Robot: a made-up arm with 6 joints. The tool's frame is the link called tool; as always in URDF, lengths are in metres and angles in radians. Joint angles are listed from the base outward.
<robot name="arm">
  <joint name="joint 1" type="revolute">
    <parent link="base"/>
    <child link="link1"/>
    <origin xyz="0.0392 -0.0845 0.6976" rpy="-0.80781 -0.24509 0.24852"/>
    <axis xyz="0 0 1"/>
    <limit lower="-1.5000" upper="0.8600"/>
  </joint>
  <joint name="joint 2" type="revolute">
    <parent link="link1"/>
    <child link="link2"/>
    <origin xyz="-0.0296 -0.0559 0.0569" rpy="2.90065 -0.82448 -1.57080"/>
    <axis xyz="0 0 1"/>
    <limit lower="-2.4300" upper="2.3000"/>
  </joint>
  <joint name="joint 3" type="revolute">
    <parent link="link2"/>
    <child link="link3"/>
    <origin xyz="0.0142 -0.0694 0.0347" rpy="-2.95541 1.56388 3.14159"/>
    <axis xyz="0 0 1"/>
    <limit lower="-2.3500" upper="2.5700"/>
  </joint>
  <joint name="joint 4" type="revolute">
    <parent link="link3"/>
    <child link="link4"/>
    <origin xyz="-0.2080 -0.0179 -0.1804" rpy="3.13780 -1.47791 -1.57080"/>
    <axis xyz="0 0 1"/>
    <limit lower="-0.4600" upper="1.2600"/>
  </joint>
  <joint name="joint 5" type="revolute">
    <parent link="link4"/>
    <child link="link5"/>
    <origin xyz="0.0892 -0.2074 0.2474" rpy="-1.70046 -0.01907 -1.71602"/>
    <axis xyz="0 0 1"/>
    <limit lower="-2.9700" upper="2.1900"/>
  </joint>
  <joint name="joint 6" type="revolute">
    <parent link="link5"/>
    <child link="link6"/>
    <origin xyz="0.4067 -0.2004 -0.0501" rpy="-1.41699 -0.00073 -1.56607"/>
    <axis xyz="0 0 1"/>
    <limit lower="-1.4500" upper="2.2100"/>
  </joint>
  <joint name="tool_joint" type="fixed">
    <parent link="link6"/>
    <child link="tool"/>
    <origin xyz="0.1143 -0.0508 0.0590" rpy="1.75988 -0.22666 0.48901"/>
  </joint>
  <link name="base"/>
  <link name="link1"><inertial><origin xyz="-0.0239 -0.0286 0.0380"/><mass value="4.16"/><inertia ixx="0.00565" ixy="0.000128" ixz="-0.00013" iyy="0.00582" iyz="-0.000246" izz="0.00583"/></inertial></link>
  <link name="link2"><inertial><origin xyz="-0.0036 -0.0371 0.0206"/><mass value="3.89"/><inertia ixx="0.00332" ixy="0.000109" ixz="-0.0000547" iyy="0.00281" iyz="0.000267" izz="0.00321"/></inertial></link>
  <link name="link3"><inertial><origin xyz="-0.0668 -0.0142 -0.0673"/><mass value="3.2"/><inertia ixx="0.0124" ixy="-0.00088" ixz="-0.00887" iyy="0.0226" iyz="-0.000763" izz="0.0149"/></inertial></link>
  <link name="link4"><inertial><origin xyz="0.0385 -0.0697 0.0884"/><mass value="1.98"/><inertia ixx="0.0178" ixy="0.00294" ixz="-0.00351" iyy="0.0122" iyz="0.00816" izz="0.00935"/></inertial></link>
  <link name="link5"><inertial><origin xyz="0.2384 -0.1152 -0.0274"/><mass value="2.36"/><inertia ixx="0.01" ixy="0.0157" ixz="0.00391" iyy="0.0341" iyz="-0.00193" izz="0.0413"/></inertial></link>
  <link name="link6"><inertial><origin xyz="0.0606 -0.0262 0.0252"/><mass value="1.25"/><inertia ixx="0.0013" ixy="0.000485" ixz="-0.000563" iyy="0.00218" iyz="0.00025" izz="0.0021"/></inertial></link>
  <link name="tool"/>
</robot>
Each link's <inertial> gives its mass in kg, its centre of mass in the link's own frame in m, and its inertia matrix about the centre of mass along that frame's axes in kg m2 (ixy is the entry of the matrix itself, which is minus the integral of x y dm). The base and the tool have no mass. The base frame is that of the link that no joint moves.
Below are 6 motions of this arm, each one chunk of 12 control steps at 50 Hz.
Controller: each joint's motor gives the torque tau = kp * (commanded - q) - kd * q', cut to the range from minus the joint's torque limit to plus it. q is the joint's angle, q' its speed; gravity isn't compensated. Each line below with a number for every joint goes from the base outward.
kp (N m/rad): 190 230 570 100 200 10
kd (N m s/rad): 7.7 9.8 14 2.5 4.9 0.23
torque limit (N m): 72 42 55 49 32 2.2
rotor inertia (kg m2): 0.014 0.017 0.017 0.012 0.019 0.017
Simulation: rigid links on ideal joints. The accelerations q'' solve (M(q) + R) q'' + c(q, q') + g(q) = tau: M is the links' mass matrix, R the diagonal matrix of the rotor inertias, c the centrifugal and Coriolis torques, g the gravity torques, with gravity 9.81 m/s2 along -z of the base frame. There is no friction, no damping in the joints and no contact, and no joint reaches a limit. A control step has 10 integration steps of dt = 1/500 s. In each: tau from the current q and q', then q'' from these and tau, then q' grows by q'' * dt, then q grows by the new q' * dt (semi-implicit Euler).
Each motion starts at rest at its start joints. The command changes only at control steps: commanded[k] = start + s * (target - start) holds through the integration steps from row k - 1 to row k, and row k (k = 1, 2, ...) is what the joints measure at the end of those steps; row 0 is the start. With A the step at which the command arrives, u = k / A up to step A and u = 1 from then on. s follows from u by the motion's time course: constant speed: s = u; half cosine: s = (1 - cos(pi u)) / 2; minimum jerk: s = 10 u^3 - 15 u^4 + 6 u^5; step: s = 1 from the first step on.
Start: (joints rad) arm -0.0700 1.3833 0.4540 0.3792 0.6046 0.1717
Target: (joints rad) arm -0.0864 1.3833 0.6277 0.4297 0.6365 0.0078
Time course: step
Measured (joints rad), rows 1 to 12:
1: -0.1014 1.3490 0.5032 0.3974 0.5844 0.1582
2: -0.1167 1.3455 0.5568 0.4068 0.5722 0.1255
3: -0.1171 1.3596 0.5976 0.4083 0.5809 0.0856
4: -0.1112 1.3753 0.6268 0.4061 0.6085 0.0466
5: -0.1032 1.3865 0.6469 0.4014 0.6478 0.0127
6: -0.0948 1.3922 0.6604 0.3945 0.6899 -0.0151
7: -0.0866 1.3931 0.6689 0.3854 0.7271 -0.0371
8: -0.0792 1.3907 0.6737 0.3743 0.7543 -0.0536
9: -0.0729 1.3862 0.6753 0.3620 0.7686 -0.0642
10: -0.0682 1.3804 0.6745 0.3493 0.7700 -0.0679
11: -0.0652 1.3744 0.6716 0.3370 0.7601 -0.0636
12: -0.0641 1.3688 0.6672 0.3258 0.7421 -0.0506

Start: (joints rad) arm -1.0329 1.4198 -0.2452 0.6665 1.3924 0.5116
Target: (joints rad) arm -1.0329 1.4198 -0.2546 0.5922 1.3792 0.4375
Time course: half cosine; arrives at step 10
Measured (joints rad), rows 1 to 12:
1: -1.0390 1.4172 -0.2467 0.6696 1.3962 0.5097
2: -1.0515 1.4161 -0.2503 0.6771 1.4046 0.5055
3: -1.0667 1.4181 -0.2532 0.6883 1.4146 0.4995
4: -1.0823 1.4230 -0.2547 0.7023 1.4241 0.4906
5: -1.0966 1.4298 -0.2555 0.7178 1.4316 0.4771
6: -1.1090 1.4372 -0.2561 0.7335 1.4364 0.4578
7: -1.1189 1.4441 -0.2569 0.7479 1.4382 0.4326
8: -1.1262 1.4496 -0.2580 0.7600 1.4371 0.4029
9: -1.1309 1.4534 -0.2593 0.7693 1.4335 0.3715
10: -1.1331 1.4555 -0.2604 0.7754 1.4283 0.3421
11: -1.1332 1.4560 -0.2612 0.7786 1.4224 0.3185
12: -1.1313 1.4554 -0.2618 0.7790 1.4166 0.3032

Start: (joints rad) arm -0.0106 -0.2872 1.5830 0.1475 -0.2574 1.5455
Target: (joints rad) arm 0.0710 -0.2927 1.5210 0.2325 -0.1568 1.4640
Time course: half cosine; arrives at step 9
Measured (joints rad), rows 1 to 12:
1: -0.0109 -0.2926 1.5797 0.1412 -0.2556 1.5462
2: -0.0081 -0.3004 1.5726 0.1278 -0.2542 1.5464
3: -0.0021 -0.3061 1.5630 0.1108 -0.2514 1.5428
4: 0.0060 -0.3084 1.5513 0.0923 -0.2446 1.5338
5: 0.0153 -0.3072 1.5384 0.0740 -0.2334 1.5199
6: 0.0251 -0.3034 1.5259 0.0569 -0.2191 1.5037
7: 0.0349 -0.2982 1.5154 0.0417 -0.2037 1.4888
8: 0.0439 -0.2929 1.5081 0.0286 -0.1894 1.4784
9: 0.0515 -0.2885 1.5051 0.0176 -0.1779 1.4750
10: 0.0581 -0.2854 1.5057 0.0087 -0.1699 1.4792
11: 0.0643 -0.2839 1.5080 0.0022 -0.1641 1.4894
12: 0.0704 -0.2838 1.5108 -0.0020 -0.1592 1.5029

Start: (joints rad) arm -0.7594 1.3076 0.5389 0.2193 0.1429 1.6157
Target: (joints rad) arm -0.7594 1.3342 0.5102 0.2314 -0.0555 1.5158
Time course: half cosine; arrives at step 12
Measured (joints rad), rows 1 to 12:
1: -0.7648 1.3037 0.5406 0.2221 0.1478 1.6143
2: -0.7729 1.3007 0.5421 0.2254 0.1594 1.6155
3: -0.7806 1.3005 0.5448 0.2283 0.1701 1.6250
4: -0.7856 1.3028 0.5486 0.2301 0.1752 1.6440
5: -0.7869 1.3068 0.5525 0.2309 0.1724 1.6698
6: -0.7845 1.3113 0.5554 0.2310 0.1612 1.6972
7: -0.7794 1.3151 0.5565 0.2304 0.1426 1.7199
8: -0.7727 1.3179 0.5554 0.2297 0.1182 1.7322
9: -0.7660 1.3195 0.5520 0.2290 0.0903 1.7299
10: -0.7607 1.3202 0.5469 0.2286 0.0614 1.7116
11: -0.7580 1.3204 0.5402 0.2287 0.0341 1.6785
12: -0.7590 1.3205 0.5327 0.2292 0.0105 1.6344

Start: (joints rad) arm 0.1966 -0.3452 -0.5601 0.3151 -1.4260 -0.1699
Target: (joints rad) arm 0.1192 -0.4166 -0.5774 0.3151 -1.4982 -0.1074
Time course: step
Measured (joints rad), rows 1 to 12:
1: 0.1851 -0.3511 -0.5509 0.3081 -1.4346 -0.1700
2: 0.1723 -0.3668 -0.5454 0.2905 -1.4425 -0.1646
3: 0.1625 -0.3900 -0.5442 0.2740 -1.4487 -0.1543
4: 0.1549 -0.4176 -0.5449 0.2634 -1.4543 -0.1381
5: 0.1478 -0.4465 -0.5465 0.2582 -1.4595 -0.1144
6: 0.1403 -0.4736 -0.5485 0.2567 -1.4644 -0.0832
7: 0.1321 -0.4968 -0.5508 0.2576 -1.4693 -0.0467
8: 0.1232 -0.5147 -0.5534 0.2604 -1.4744 -0.0089
9: 0.1143 -0.5266 -0.5562 0.2649 -1.4797 0.0257
10: 0.1059 -0.5329 -0.5592 0.2707 -1.4851 0.0528
11: 0.0985 -0.5339 -0.5623 0.2776 -1.4904 0.0693
12: 0.0925 -0.5308 -0.5653 0.2847 -1.4951 0.0735

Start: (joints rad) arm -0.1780 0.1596 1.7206 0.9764 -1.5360 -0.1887
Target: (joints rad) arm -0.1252 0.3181 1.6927 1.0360 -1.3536 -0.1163
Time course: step
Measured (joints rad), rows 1 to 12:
1: -0.1492 0.1757 1.6956 0.9913 -1.5086 -0.1739
2: -0.1271 0.1911 1.6804 1.0389 -1.4675 -0.1426
3: -0.1126 0.2050 1.6765 1.0797 -1.4327 -0.0976
4: -0.1024 0.2172 1.6788 1.0951 -1.4089 -0.0481
5: -0.0945 0.2272 1.6845 1.0877 -1.3944 -0.0058
6: -0.0871 0.2350 1.6919 1.0681 -1.3854 0.0207
7: -0.0788 0.2406 1.6997 1.0462 -1.3786 0.0281
8: -0.0688 0.2438 1.7070 1.0281 -1.3721 0.0185
9: -0.0574 0.2450 1.7135 1.0154 -1.3659 -0.0025
10: -0.0452 0.2444 1.7190 1.0076 -1.3606 -0.0277
11: -0.0332 0.2425 1.7233 1.0030 -1.3566 -0.0506
12: -0.0222 0.2399 1.7266 1.0003 -1.3545 -0.0664

